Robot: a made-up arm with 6 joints. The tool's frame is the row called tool.
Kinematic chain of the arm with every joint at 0, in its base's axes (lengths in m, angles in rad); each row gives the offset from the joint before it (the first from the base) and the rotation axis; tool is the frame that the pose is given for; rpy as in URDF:
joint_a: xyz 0 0 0.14 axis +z
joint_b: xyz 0 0 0 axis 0.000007 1 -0.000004
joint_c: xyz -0.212 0 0.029 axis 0.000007 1 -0.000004
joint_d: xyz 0.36 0 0.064 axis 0.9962 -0.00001 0.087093
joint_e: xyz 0 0 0 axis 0.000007 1 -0.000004
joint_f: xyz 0.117 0 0.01 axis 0.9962 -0.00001 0.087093
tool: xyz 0 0 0 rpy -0.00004 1.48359 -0.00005
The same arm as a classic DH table. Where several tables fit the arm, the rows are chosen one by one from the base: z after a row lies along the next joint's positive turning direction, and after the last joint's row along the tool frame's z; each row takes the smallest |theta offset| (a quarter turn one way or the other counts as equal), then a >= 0, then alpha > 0; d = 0 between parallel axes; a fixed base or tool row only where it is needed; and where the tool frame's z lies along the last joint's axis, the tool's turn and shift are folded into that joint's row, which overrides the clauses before.
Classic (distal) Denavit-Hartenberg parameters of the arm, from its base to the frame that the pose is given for. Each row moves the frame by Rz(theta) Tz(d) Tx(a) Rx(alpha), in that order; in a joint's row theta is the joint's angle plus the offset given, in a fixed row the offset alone. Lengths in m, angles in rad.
joint_a: theta offset 0, d 0.14, a 0, alpha -1.5708
joint_b: theta offset 0.1359, d 0, a -0.214, alpha 0
joint_c: theta offset 1.3476, d 0, a -0.0324, alpha 1.5708
joint_d: theta offset 0, d 0.3642, a 0, alpha -1.5708
joint_e: theta offset 0, d 0, a 0.0002, alpha 1.5708
joint_f: theta offset 0, d 0.1174, a 0, alpha 0

